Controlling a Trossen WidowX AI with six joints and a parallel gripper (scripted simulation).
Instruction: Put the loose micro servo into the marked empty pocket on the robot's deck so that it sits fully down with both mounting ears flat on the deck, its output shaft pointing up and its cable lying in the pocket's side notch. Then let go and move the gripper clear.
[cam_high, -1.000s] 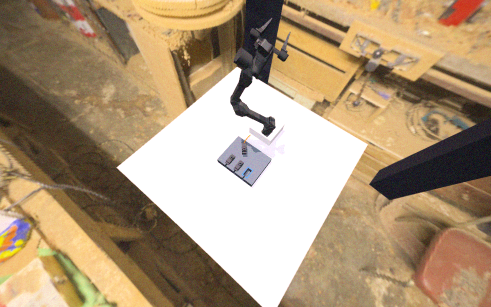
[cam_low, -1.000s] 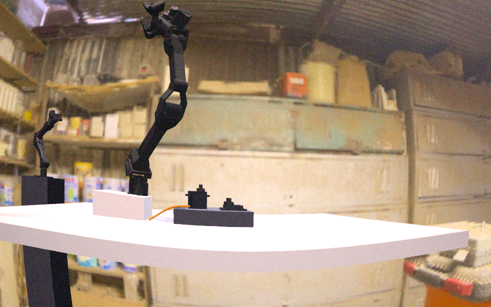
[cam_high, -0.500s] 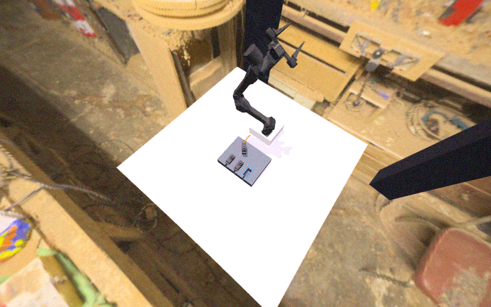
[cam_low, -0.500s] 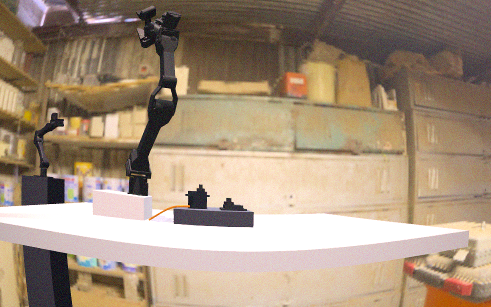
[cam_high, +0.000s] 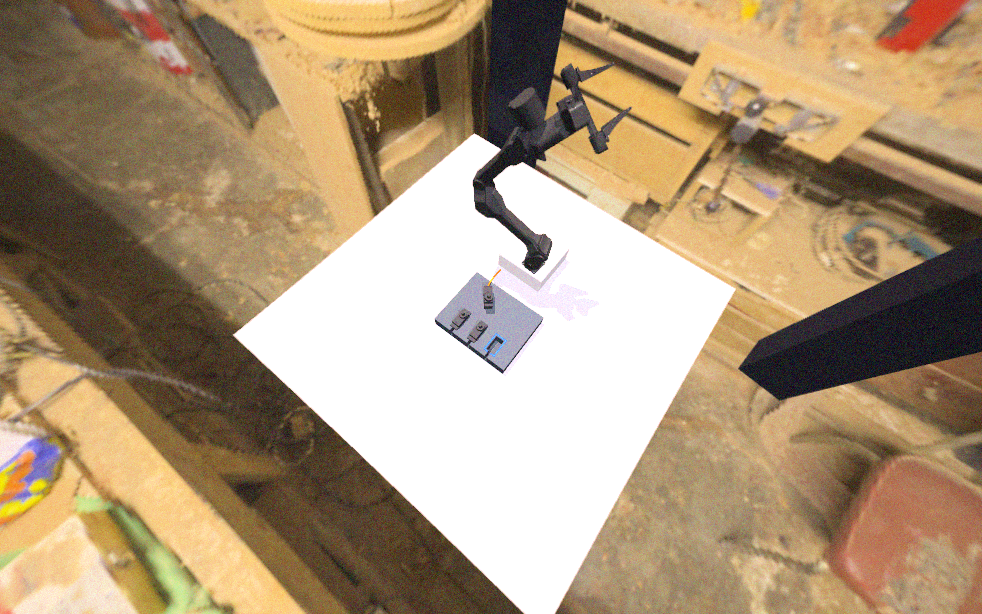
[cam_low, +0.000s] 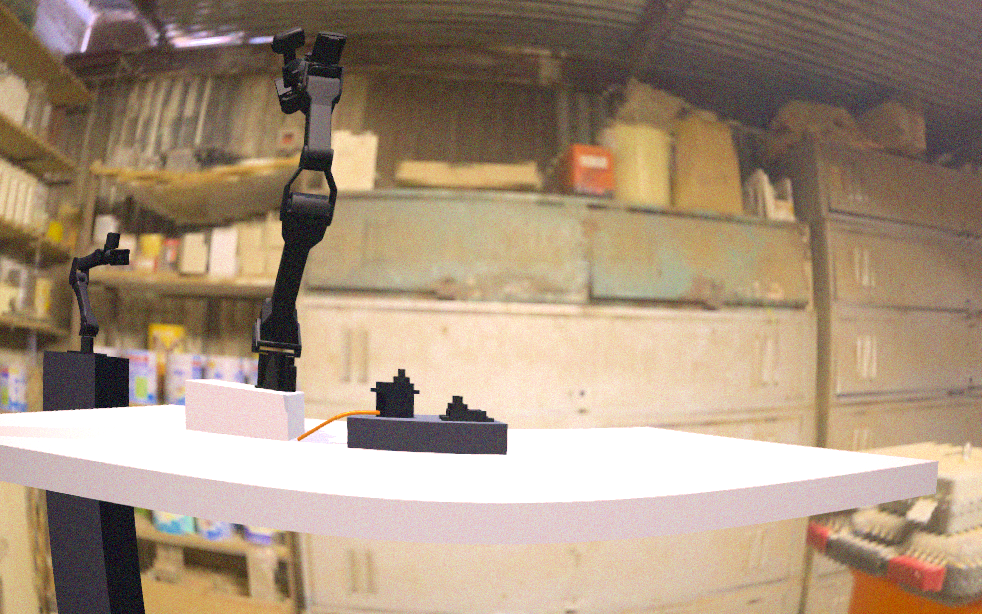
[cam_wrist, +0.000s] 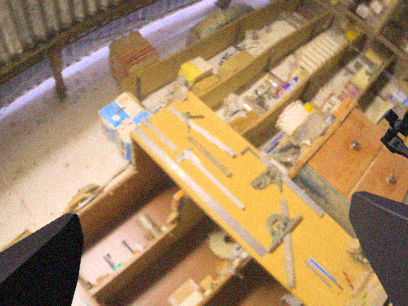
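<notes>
My gripper tip is now 31 cm short of the grey deck, 2 cm to the left of it and 71 cm above it.
</notes>
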